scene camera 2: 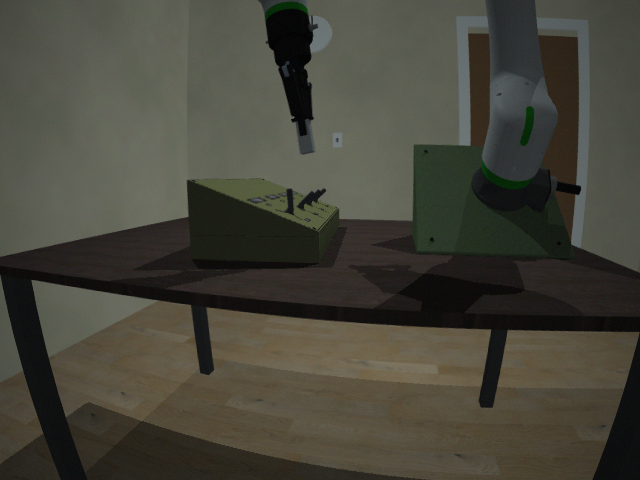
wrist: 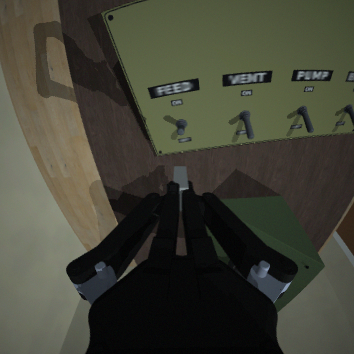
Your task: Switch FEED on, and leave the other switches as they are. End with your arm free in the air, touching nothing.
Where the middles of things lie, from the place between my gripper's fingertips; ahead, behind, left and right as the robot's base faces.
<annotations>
I see my gripper 150 mm to the left of the olive switch box (scene camera 2: 229, 219), 150 mm short of it and 130 mm above it.
</annotations>
